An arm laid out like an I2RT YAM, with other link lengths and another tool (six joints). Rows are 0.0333 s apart.
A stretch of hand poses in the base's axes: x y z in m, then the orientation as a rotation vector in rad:
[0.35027, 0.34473, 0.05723, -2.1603, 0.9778, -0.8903]
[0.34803, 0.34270, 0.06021, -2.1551, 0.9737, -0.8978]
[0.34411, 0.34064, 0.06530, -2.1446, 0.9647, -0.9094]
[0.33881, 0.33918, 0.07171, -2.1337, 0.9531, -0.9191]
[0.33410, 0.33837, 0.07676, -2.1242, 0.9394, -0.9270]
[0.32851, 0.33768, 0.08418, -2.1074, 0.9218, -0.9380]
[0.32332, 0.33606, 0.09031, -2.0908, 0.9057, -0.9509]
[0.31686, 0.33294, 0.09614, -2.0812, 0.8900, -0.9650]
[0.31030, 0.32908, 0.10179, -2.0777, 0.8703, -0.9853]
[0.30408, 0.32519, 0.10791, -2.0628, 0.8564, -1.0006]
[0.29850, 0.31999, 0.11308, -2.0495, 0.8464, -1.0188]
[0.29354, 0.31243, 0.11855, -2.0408, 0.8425, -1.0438]
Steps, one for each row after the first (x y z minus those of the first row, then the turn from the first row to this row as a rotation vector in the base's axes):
[-0.00224, -0.00203, 0.00298, 0.0003, -0.0078, 0.0003]
[-0.00616, -0.00409, 0.00807, 0.0026, -0.0221, 0.0025]
[-0.01146, -0.00555, 0.01448, 0.0061, -0.0366, 0.0072]
[-0.01617, -0.00636, 0.01953, 0.0093, -0.0502, 0.0140]
[-0.02176, -0.00705, 0.02695, 0.0165, -0.0704, 0.0222]
[-0.02695, -0.00867, 0.03308, 0.0224, -0.0911, 0.0287]
[-0.03341, -0.01179, 0.03891, 0.0220, -0.1086, 0.0349]
[-0.03997, -0.01565, 0.04456, 0.0133, -0.1273, 0.0420]
[-0.04619, -0.01954, 0.05068, 0.0161, -0.1476, 0.0461]
[-0.05177, -0.02474, 0.05585, 0.0160, -0.1671, 0.0464]
[-0.05673, -0.03230, 0.06132, 0.0087, -0.1853, 0.0400]

